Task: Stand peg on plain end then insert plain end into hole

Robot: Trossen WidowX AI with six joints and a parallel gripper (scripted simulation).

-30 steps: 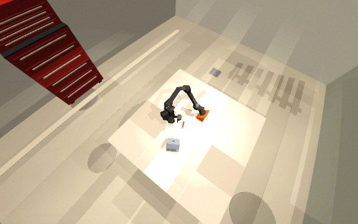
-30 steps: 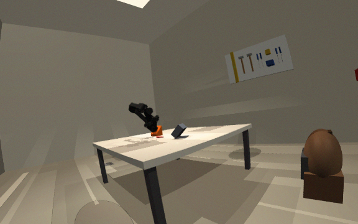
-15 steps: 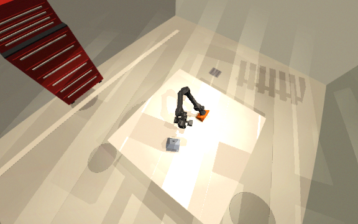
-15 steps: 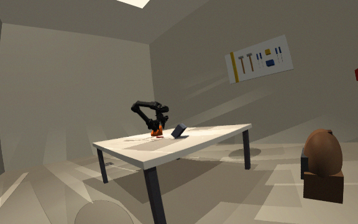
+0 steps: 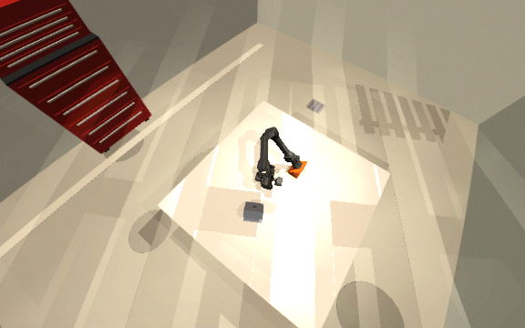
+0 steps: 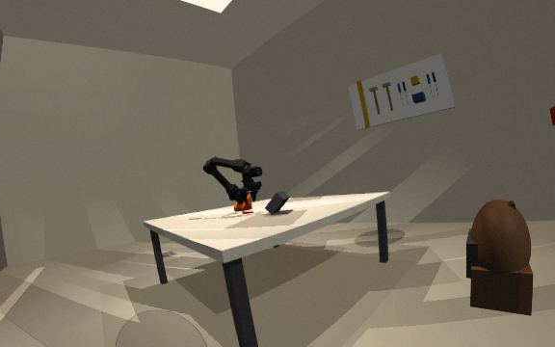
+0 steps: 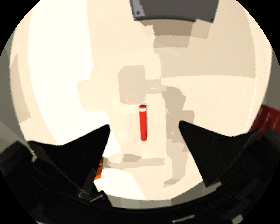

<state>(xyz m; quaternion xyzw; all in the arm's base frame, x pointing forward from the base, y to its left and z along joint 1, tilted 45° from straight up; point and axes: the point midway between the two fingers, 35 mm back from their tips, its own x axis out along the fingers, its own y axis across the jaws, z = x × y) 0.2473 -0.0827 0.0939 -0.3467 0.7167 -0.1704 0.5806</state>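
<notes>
Now: gripper tip 60 mm above the red peg and 10 mm past it. Round my gripper tip: grey sloped panel: 220 mm ahead, 10 mm to the left.
</notes>
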